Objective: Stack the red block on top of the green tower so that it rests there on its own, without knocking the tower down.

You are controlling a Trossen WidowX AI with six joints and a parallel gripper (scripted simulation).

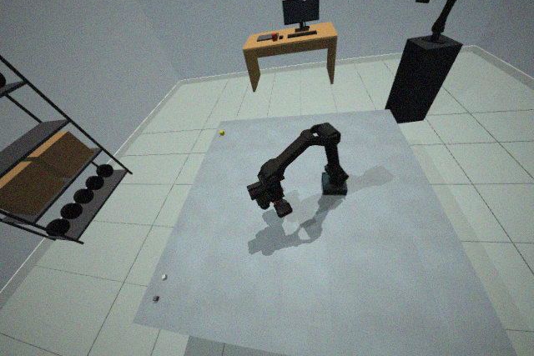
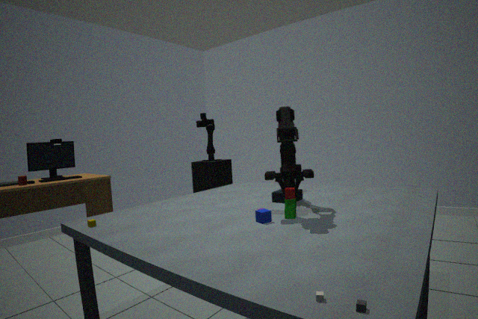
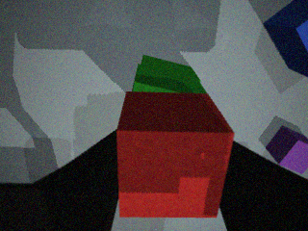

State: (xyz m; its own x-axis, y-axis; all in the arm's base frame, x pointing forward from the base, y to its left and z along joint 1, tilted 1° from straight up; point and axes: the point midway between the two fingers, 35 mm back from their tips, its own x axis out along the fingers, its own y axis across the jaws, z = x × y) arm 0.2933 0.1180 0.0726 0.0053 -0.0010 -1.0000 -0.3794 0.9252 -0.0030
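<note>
The red block lies 1 cm above my gripper tip. From my gripper tip the other things lie so: blue block: 8 cm to the right, 8 cm ahead, 6 cm below; then small purple block: 13 cm to the right, 7 cm below; then yellow cube: 69 cm to the right, 42 cm ahead, 7 cm below.
</note>
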